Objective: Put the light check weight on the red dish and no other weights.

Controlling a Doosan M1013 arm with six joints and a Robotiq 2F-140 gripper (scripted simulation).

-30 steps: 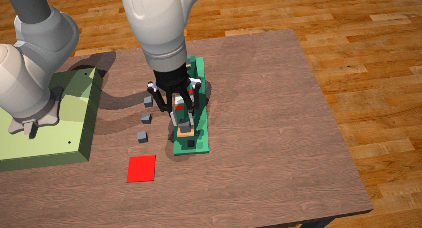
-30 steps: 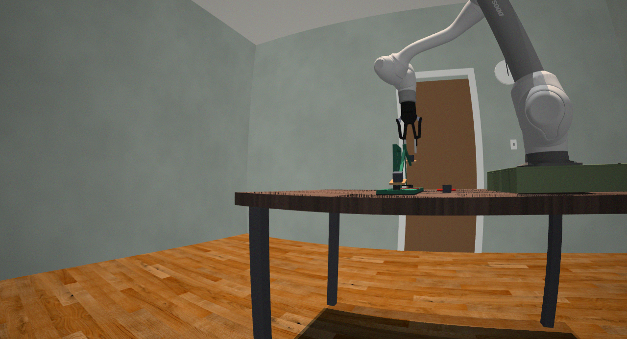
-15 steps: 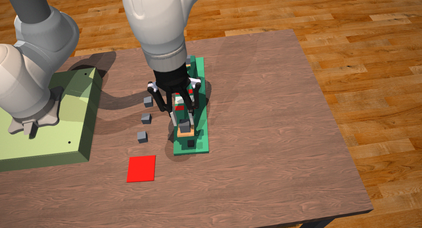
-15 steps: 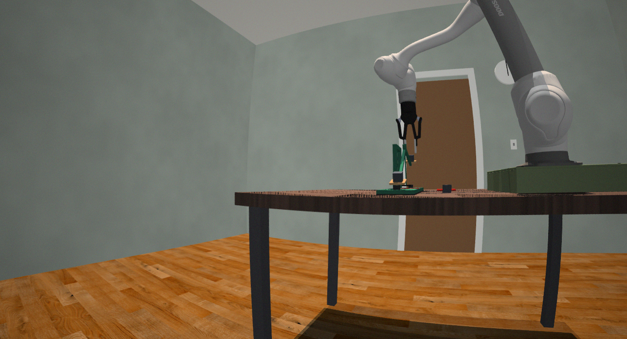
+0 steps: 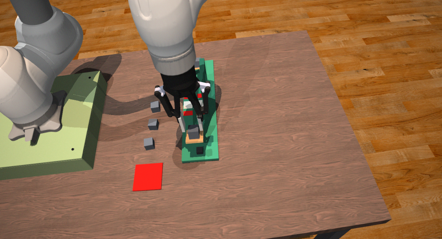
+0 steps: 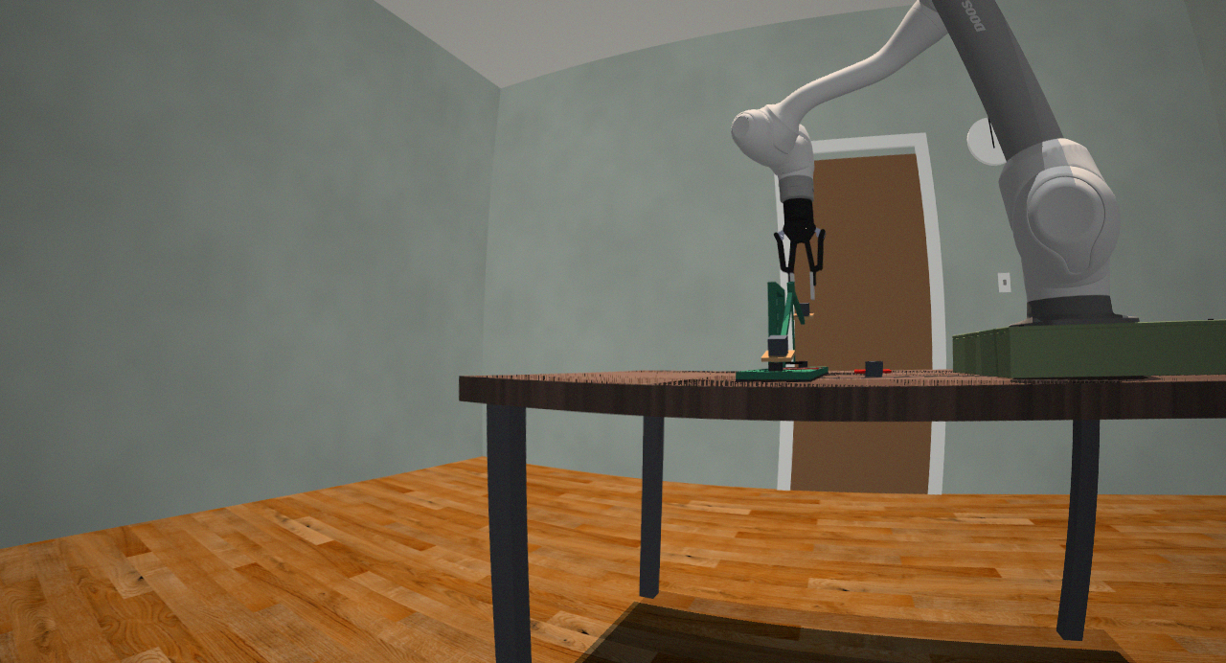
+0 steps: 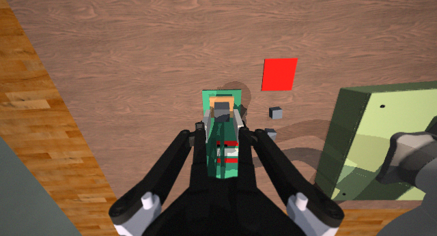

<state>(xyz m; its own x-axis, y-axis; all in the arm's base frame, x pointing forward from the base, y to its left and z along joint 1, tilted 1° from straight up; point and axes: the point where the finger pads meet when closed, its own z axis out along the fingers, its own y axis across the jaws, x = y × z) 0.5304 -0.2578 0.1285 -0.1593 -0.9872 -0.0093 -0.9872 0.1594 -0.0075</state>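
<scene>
The flat red dish is 21 cm below my hand, 18 cm behind it and 3 cm to the right of it. Also, from my hand: green rocker balance 20 cm to the left, 11 cm below, 3 cm ahead.
</scene>
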